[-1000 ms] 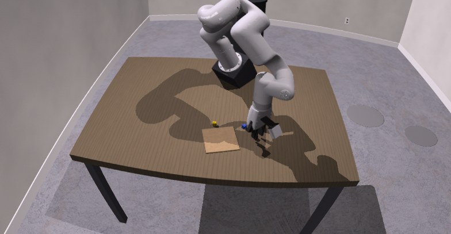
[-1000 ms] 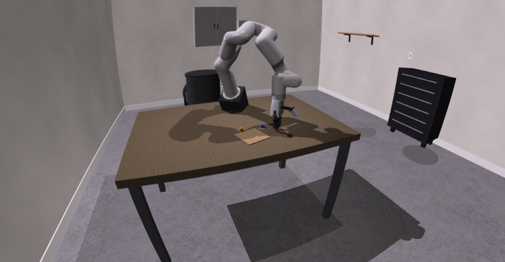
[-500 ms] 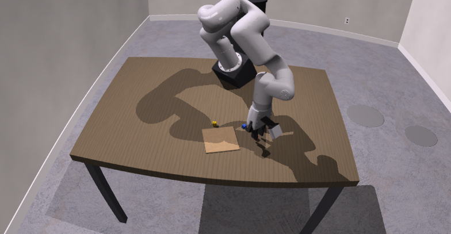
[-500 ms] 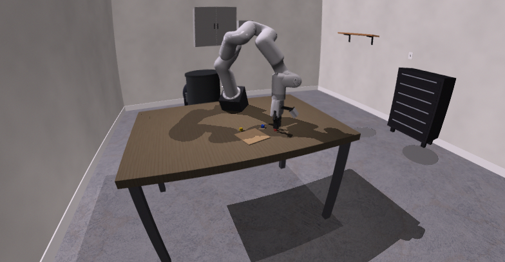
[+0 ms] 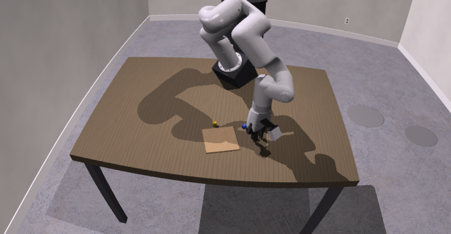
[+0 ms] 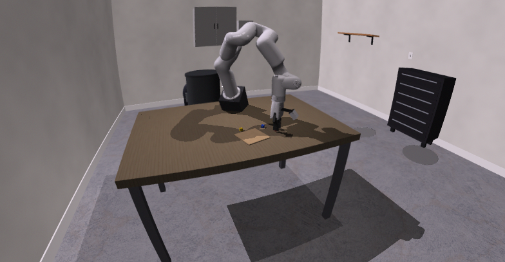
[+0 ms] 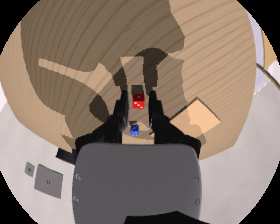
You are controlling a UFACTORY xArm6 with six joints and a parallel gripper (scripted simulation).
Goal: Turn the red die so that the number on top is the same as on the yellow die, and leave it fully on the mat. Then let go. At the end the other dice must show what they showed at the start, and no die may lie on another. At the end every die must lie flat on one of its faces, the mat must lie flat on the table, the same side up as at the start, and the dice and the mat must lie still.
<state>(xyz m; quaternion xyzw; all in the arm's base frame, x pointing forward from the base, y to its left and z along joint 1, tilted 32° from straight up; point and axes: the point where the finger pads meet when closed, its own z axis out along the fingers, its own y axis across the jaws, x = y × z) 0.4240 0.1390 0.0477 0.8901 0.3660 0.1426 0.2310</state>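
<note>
Now: the red die 20 mm below my hand and 10 mm behind it. The rest, counted from my hand: tan mat (160 mm to the right, 30 mm below); yellow die (180 mm to the right, 90 mm behind, 20 mm below); blue die (70 mm behind, 50 mm to the right, 20 mm below).
</note>
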